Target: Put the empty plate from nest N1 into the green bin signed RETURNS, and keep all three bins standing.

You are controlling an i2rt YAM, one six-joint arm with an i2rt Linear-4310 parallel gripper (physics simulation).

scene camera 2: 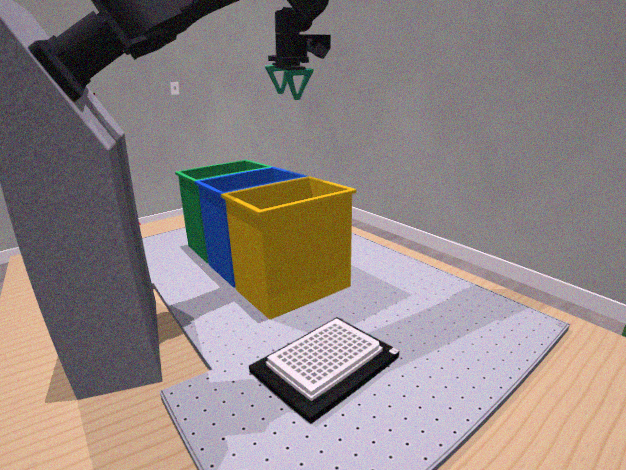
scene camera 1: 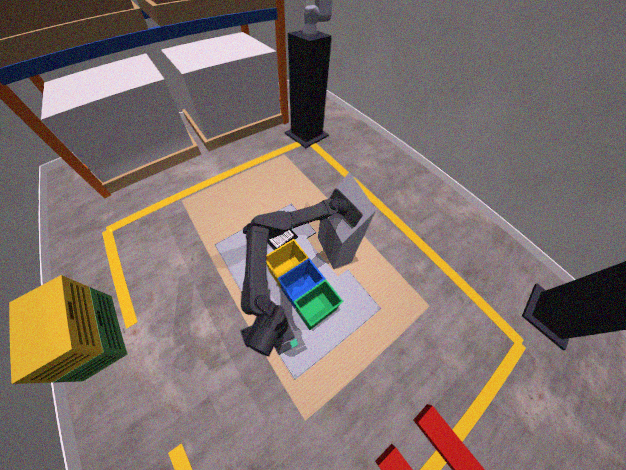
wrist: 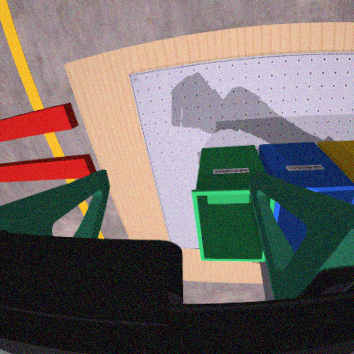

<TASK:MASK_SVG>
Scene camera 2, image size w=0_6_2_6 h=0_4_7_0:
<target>my gripper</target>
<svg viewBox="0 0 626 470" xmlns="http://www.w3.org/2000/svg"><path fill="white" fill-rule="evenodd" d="M275 34L276 55L268 56L268 61L276 61L276 63L265 66L265 69L278 94L284 93L288 82L294 100L300 100L313 74L313 69L306 69L306 67L300 66L300 62L309 63L309 57L293 57L293 35L300 35L300 33ZM304 75L297 93L293 76ZM274 71L284 71L281 88L275 78Z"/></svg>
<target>green bin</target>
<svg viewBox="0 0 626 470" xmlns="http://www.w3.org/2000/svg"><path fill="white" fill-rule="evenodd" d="M272 166L249 160L241 160L175 172L179 178L188 246L206 263L208 263L199 188L195 185L194 181L270 168Z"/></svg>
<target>blue bin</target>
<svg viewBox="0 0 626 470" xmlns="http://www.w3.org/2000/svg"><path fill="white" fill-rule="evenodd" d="M309 176L270 167L194 181L195 185L199 188L209 266L232 287L236 287L226 200L221 198L221 194Z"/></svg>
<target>yellow bin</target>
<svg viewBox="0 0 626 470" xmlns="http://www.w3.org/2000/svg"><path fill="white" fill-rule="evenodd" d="M356 189L309 176L221 194L221 198L226 200L236 290L268 319L273 319L351 286L352 194L356 193Z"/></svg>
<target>white plate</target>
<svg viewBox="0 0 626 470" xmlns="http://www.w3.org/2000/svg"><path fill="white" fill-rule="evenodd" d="M379 342L335 319L267 357L266 365L312 401L382 351Z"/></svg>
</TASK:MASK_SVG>
